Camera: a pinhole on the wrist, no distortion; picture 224 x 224 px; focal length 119.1 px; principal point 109.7 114.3 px. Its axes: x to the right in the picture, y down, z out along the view. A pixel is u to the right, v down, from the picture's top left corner.
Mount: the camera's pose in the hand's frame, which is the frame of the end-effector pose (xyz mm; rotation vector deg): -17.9 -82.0 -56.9 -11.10 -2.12 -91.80
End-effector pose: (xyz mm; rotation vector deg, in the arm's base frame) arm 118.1 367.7 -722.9 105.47 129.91 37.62
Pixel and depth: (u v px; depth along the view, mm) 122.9 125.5 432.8
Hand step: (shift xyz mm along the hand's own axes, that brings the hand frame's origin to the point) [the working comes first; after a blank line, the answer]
In the camera's frame: 48.0 40.7 432.8

65.1 -69.0 372.3
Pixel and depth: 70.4 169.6 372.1
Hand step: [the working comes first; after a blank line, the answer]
In the camera's frame: -122.8 172.8 372.1

195.1 85.4 274.7
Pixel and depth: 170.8 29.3 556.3
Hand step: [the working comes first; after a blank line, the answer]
In the camera's frame: 285.4 -397.0 556.3

-364.4 -267.2 570.9
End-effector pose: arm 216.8 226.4 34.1 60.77 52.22 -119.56
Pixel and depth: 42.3 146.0 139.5
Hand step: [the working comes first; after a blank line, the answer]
In the camera's frame: -78.9 37.1 139.5

35.4 14.5 65.2
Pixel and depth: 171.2 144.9 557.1
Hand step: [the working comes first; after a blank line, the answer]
In the camera's frame: 287.7 143.1 557.1

172.7 -292.5 520.1
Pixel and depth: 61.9 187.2 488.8
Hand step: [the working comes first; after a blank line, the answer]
In the camera's frame: -196.2 299.2 488.8

334.8 169.3 366.6
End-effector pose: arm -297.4 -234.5 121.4 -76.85 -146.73 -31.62
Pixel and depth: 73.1 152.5 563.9
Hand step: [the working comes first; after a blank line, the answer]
In the camera's frame: -173.3 180.9 563.9

224.1 162.6 455.3
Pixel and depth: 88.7 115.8 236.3
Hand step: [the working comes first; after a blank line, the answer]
In the camera's frame: -41.7 3.0 236.3

10.2 -7.0 169.3
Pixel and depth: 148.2 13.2 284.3
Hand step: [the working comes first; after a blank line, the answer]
In the camera's frame: 91.9 -241.3 284.3

-231.7 -121.7 259.7
